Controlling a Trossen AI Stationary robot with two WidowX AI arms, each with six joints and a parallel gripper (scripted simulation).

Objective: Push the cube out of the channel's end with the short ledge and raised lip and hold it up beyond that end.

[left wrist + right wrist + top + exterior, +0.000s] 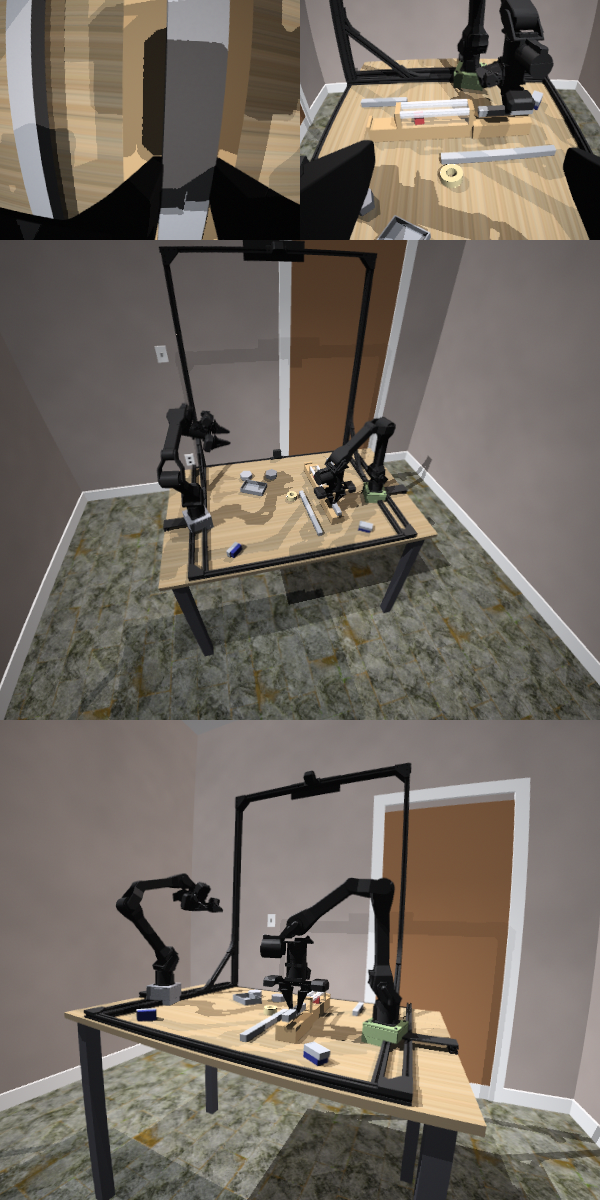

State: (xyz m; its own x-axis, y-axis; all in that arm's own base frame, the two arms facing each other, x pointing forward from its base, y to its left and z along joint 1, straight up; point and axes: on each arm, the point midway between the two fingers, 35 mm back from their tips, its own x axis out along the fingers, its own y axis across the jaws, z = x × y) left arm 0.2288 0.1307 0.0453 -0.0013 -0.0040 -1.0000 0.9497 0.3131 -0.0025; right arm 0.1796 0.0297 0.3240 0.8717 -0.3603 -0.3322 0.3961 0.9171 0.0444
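The wooden channel is 18 cm behind my left hand, 5 cm below it and 1 cm to the right of it. Also, from my left hand: long grey rod (10 cm to the right, 9 cm below, 2 cm behind); then grey tray (34 cm to the right, 26 cm behind, 9 cm below); then tape roll (16 cm to the right, 15 cm behind, 9 cm below).
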